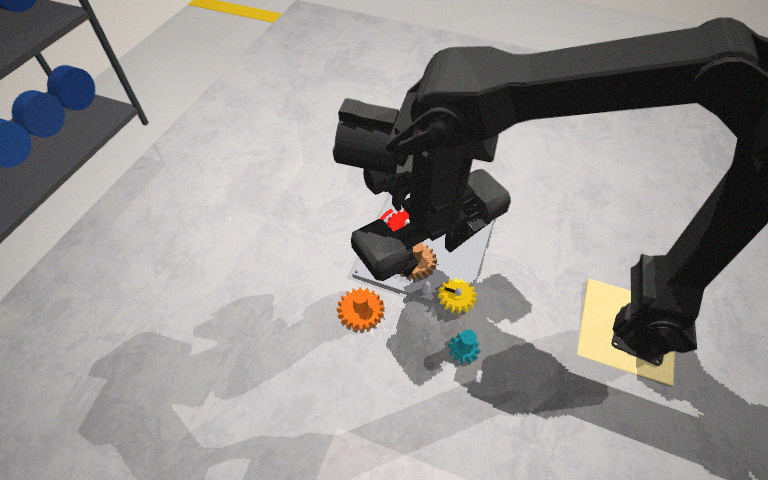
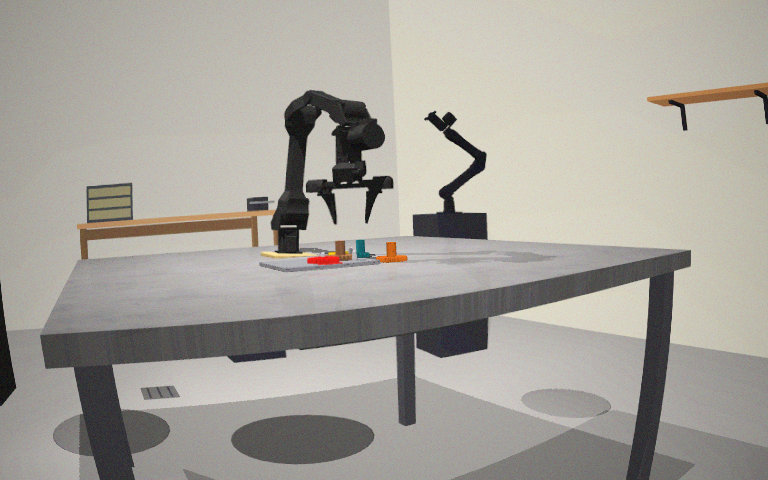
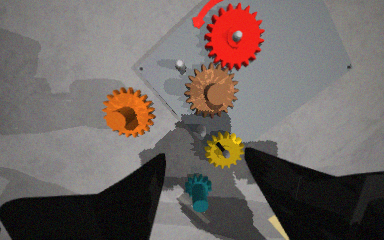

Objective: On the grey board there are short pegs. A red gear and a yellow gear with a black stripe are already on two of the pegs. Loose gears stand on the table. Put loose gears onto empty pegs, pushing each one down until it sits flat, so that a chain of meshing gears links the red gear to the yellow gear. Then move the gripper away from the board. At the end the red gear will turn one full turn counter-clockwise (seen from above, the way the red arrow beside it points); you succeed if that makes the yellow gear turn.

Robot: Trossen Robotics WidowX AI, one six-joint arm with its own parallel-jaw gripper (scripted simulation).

The gripper is open and holds nothing. Further things: a brown gear, an orange gear, a teal gear, a red gear and a yellow gear.
The gripper is seen too in image 2 and in image 3.
